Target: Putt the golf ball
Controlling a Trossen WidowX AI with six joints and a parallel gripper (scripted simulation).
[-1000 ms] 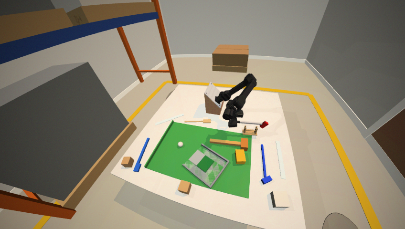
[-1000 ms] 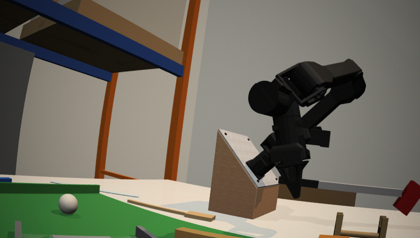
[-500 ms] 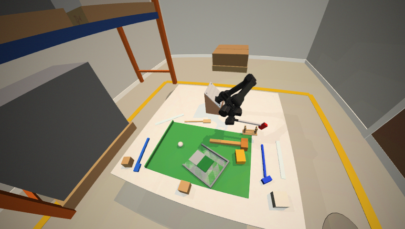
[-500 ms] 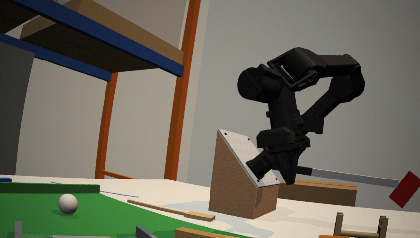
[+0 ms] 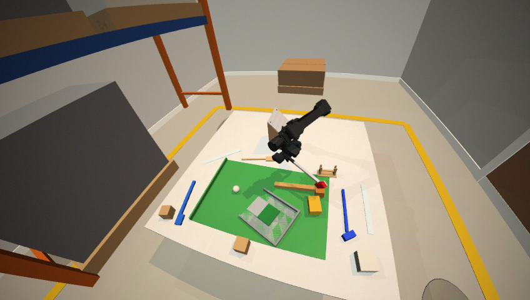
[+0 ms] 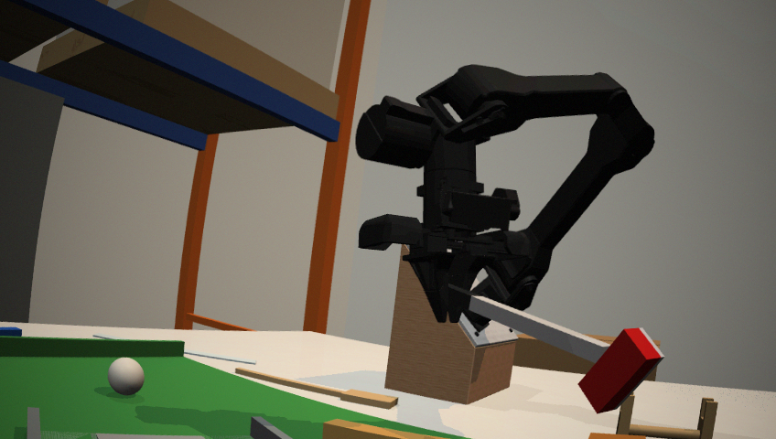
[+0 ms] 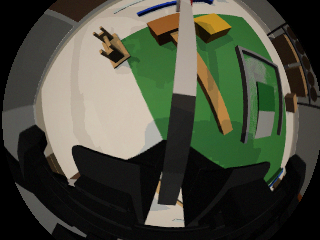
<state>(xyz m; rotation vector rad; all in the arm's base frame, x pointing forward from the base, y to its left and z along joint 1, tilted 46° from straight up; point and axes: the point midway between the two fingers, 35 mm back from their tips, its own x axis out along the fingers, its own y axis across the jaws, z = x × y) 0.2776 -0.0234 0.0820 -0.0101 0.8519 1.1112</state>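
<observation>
Now: the red putter 9 cm to the left of my gripper tip, 7 cm ahead of it and 1 cm above it. Round my gripper tip: white golf ball: 30 cm to the right, 16 cm ahead, 11 cm below; raised platform: 28 cm ahead, 13 cm below, 6 cm to the right; wooden rack: 25 cm to the left, 10 cm below, 3 cm behind.
</observation>
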